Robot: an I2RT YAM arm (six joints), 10 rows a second.
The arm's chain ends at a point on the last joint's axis. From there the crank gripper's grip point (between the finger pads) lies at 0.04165 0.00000 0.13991 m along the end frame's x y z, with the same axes.
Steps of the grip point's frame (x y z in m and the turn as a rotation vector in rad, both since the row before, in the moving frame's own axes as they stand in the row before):
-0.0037, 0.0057, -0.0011, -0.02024, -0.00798, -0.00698
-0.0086, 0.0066, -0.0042, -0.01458, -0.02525, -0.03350
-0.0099, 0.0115, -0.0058, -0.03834, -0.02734, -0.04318
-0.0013, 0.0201, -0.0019, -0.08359, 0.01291, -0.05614
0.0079, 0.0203, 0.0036, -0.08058, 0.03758, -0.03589
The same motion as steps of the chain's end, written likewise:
-0.0026, 0.0032, -0.0014, -0.02024, -0.00798, -0.00698
-0.0051, 0.0059, -0.0052, -0.01458, -0.02525, -0.03350
-0.0061, 0.0078, -0.0068, -0.03834, -0.02734, -0.04318
-0.0034, 0.0108, -0.0010, -0.08359, 0.01291, -0.05614
0.0025, 0.0107, 0.0057, -0.08058, 0.03758, -0.03589

